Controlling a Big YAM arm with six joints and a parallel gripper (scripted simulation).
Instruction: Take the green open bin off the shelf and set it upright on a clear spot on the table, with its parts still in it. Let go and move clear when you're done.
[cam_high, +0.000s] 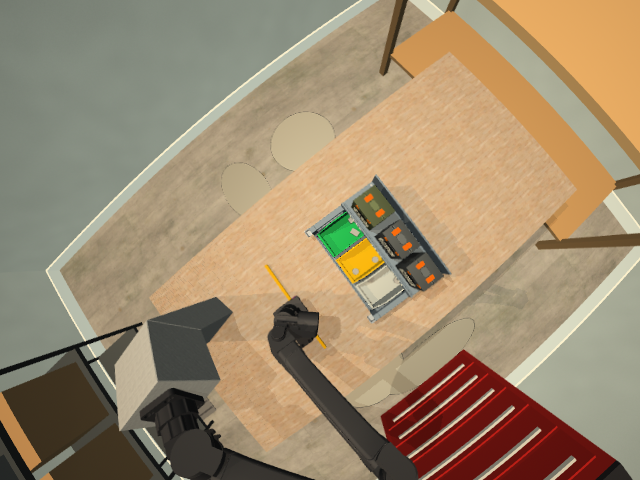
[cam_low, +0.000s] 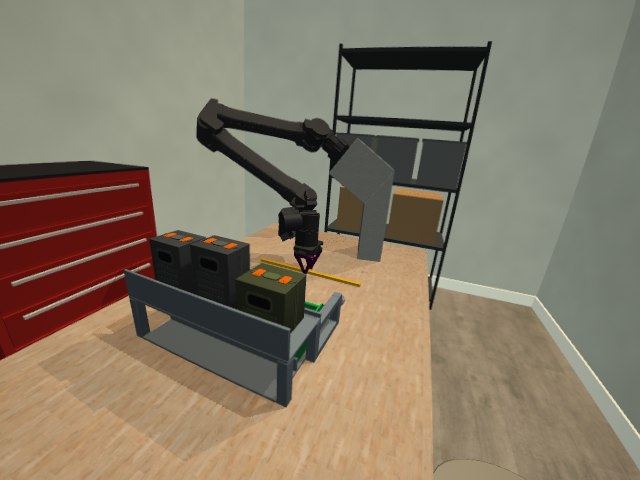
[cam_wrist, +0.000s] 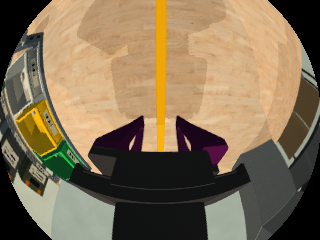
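Right now my hand is 1 cm above the thin yellow bar. The rest, counted from my hand: green open bin: 31 cm ahead, 10 cm to the left, 3 cm above; yellow bin: 31 cm ahead, 3 cm above, 1 cm to the right; pale grey bin: 30 cm ahead, 12 cm to the right, 3 cm above.
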